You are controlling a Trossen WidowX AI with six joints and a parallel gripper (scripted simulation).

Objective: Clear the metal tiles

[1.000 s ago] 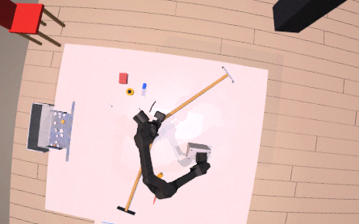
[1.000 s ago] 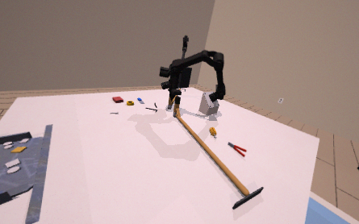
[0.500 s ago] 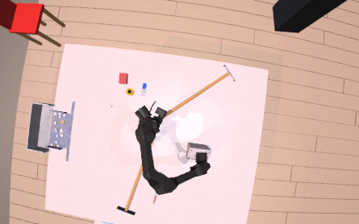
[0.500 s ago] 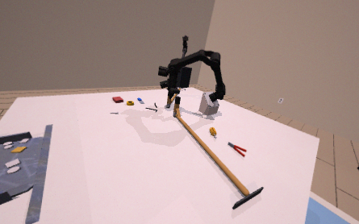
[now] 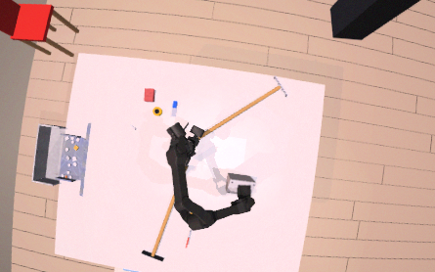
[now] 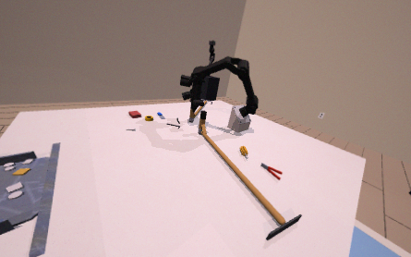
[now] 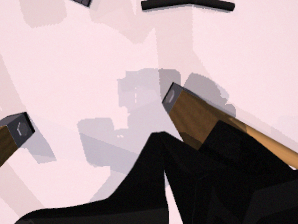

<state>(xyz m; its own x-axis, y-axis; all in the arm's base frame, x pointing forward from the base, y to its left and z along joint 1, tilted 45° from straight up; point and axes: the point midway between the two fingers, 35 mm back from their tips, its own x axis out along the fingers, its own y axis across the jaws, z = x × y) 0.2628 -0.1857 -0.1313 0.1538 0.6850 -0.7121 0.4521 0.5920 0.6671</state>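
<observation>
Right now my gripper tip is 20 mm short of the yellow tool, 420 mm to the right of it and 70 mm above it. The rest, counted from my gripper tip: hex key (130 mm ahead, 20 mm to the right, 80 mm below); yellow ring (220 mm ahead, 190 mm to the right, 80 mm below); blue-white piece (120 mm ahead, 210 mm to the right, 80 mm below).
</observation>
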